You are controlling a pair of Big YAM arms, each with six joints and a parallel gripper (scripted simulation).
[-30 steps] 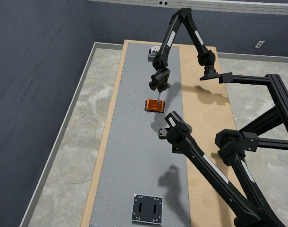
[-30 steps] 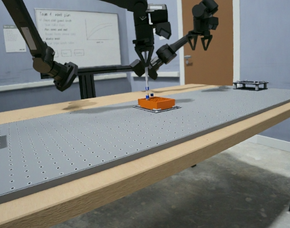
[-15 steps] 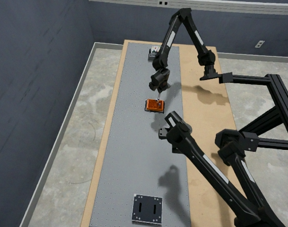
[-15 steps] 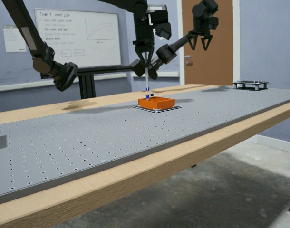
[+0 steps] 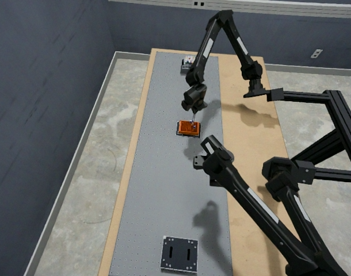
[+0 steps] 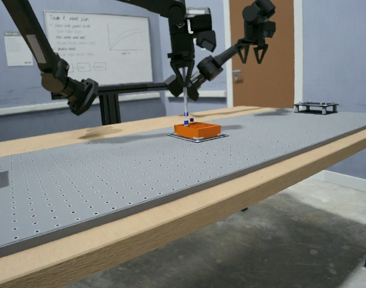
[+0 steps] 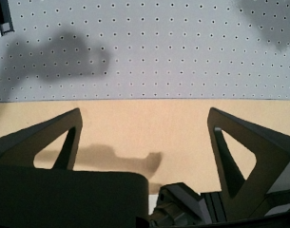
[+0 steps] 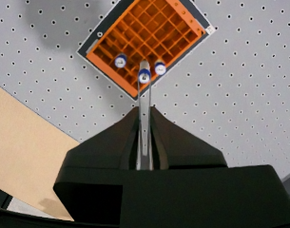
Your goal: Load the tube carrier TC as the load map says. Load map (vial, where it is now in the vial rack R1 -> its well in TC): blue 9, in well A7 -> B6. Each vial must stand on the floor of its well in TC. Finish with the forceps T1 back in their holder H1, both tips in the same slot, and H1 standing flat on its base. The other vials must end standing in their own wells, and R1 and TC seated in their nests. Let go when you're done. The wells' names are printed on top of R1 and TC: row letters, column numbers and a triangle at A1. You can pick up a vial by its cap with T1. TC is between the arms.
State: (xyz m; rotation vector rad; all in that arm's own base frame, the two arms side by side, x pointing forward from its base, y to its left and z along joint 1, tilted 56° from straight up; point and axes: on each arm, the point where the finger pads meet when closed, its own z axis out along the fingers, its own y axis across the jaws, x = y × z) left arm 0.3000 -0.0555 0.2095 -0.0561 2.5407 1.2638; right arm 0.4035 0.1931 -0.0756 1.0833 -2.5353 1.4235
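Right now my right hand is 2 cm short of the orange tube carrier, 2 cm to the right of it and 14 cm above it. The rest, counted from my right hand: grey holder H1 (1 cm ahead, 54 cm to the right, 15 cm below).
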